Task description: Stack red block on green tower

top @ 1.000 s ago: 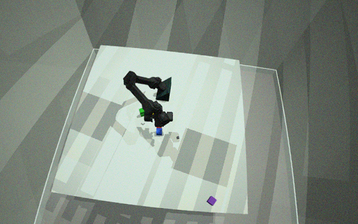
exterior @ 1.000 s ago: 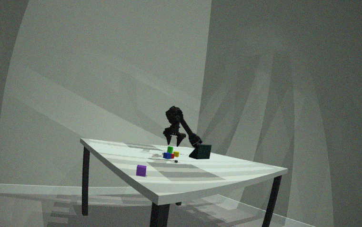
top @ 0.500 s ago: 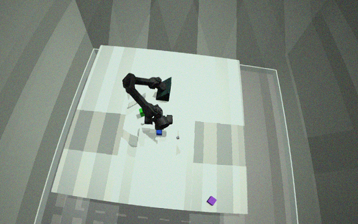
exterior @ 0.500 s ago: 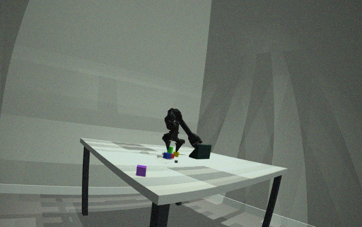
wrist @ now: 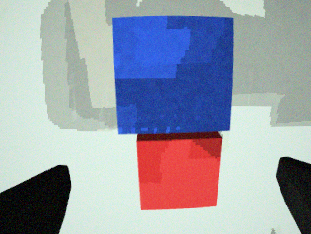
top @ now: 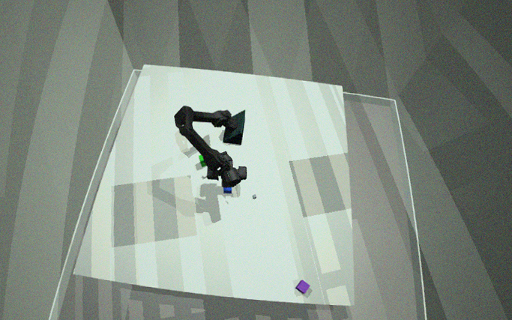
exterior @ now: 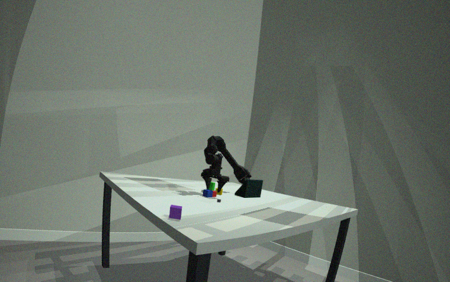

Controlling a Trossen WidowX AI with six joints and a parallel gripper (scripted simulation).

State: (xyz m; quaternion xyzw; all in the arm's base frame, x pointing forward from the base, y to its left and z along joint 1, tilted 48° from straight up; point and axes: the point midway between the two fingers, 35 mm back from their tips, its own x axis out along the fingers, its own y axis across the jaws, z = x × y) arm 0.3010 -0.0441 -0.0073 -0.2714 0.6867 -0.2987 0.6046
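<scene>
The red block is 20 mm below my gripper tip. From my gripper tip the other things lie so: tiny dark cube 140 mm to the left, 80 mm ahead, 30 mm below; then yellow block 110 mm behind, 60 mm to the right, 20 mm below; then blue block 40 mm ahead, 10 mm below.
</scene>
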